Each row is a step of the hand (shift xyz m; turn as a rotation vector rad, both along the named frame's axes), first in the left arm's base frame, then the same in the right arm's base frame.
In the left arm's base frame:
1: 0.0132 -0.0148 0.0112 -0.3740 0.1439 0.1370
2: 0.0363 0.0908 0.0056 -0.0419 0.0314 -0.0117
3: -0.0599 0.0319 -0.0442 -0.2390 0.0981 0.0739
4: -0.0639 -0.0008 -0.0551 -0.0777 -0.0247 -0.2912
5: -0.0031 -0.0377 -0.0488 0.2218 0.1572 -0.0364
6: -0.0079 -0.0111 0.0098 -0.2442 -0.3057 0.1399
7: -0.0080 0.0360 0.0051 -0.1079 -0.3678 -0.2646
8: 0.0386 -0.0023 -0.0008 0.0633 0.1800 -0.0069
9: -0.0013 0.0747 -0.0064 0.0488 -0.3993 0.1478
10: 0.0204 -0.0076 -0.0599 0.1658 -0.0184 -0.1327
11: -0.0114 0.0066 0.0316 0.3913 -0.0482 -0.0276
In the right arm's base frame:
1: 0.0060 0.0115 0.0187 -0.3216 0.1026 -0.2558
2: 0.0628 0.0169 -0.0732 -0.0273 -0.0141 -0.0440
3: -0.0395 -0.0484 -0.0516 -0.2016 0.0525 -0.1697
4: -0.0524 -0.0622 -0.0225 -0.0406 -0.2994 -0.0127
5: -0.0085 -0.0516 0.0328 0.2638 0.0025 -0.0752
6: -0.0124 0.0079 0.0082 -0.3474 0.0856 0.2112
7: 0.0036 0.0069 -0.0364 -0.1846 -0.3035 0.3013
8: 0.0355 0.0036 0.0150 0.1189 0.0147 -0.1486
9: 0.0241 -0.0006 -0.0710 -0.1051 0.1209 0.3975
10: 0.0248 -0.0575 0.0119 0.1673 -0.1132 0.0681
11: -0.0129 0.0304 -0.0089 0.3540 0.0153 0.1752

